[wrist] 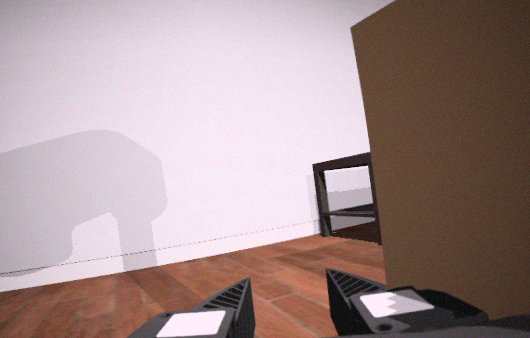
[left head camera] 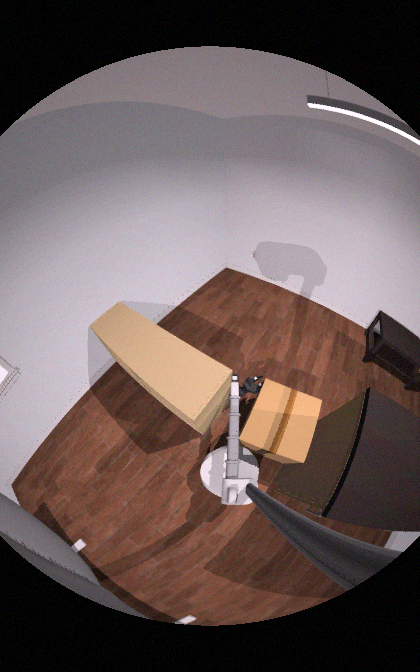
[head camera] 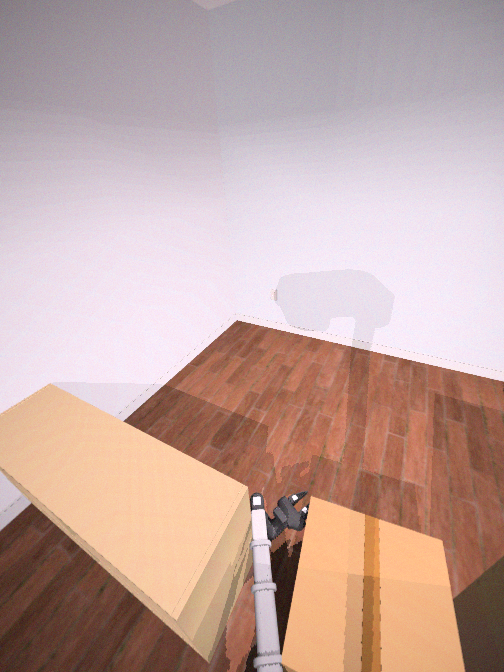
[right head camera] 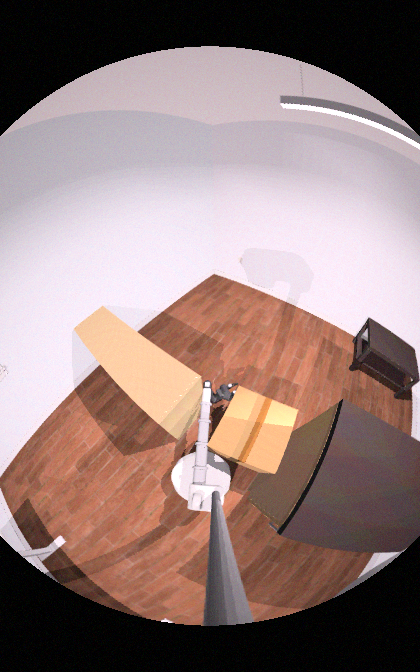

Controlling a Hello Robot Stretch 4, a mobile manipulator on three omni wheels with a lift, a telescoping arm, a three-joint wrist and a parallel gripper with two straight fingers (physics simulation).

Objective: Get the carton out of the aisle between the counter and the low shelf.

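Frame: origin at the robot's base, x left, y up, z ahead, level; centimetres.
Where they show: gripper, fingertip midpoint: (wrist: 290, 296) (left head camera: 263, 377) (head camera: 310, 496) (right head camera: 239, 385).
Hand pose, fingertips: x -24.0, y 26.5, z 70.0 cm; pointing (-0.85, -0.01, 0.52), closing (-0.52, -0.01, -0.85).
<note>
After its pixels a point has its place.
The carton (head camera: 330, 559) @(z 43.6, x -23.4, y 38.0 cm) (left head camera: 280, 420) @(z 33.3, x -30.3, y 37.9 cm) (right head camera: 252, 430) @(z 32.5, x -30.8, y 38.0 cm) (wrist: 450, 150) @(z 61.7, x -20.7, y 32.7 cm), with a darker tape stripe along its top, stands on the floor between the pale wooden low shelf (head camera: 124, 488) @(z 63.4, x 46.1, y 58.2 cm) (left head camera: 160, 365) @(z 60.6, x 46.3, y 58.2 cm) (right head camera: 140, 370) @(z 60.2, x 40.7, y 58.3 cm) and the dark counter (head camera: 485, 602) @(z 27.4, x -59.2, y 50.1 cm) (left head camera: 385, 465) @(z -6.0, x -63.2, y 88.3 cm) (right head camera: 360, 475) @(z -2.7, x -65.6, y 88.2 cm). Its counter-side edge looks close to the counter. My gripper (head camera: 304, 501) @(z 70.0, x -24.0, y 26.5 cm) (left head camera: 261, 381) @(z 70.0, x -24.0, y 26.5 cm) (right head camera: 235, 388) @(z 70.0, x -24.0, y 26.5 cm) (wrist: 290, 296) @(z 70.0, x -24.0, y 26.5 cm) is partly open and empty, at the carton's far left corner. In the wrist view the carton's shaded side fills the right, beside and partly behind the right finger. Whether they touch is not clear.
My arm (head camera: 264, 591) @(z 37.4, x -0.2, y 37.7 cm) (left head camera: 234, 425) @(z 30.9, x -0.6, y 37.7 cm) (right head camera: 202, 430) @(z 31.7, x 0.2, y 37.6 cm) runs through the gap between low shelf and carton, near the shelf's end. My white base (left head camera: 212, 472) @(z -1.1, x 11.7, y 18.7 cm) (right head camera: 185, 477) @(z -1.0, x 10.1, y 18.7 cm) is at the near end. A dark low table (left head camera: 400, 345) @(z 89.9, x -193.7, y 42.3 cm) (right head camera: 392, 350) @(z 93.8, x -204.3, y 42.2 cm) (wrist: 345, 161) @(z 118.4, x -175.1, y 39.9 cm) stands by the far wall.
</note>
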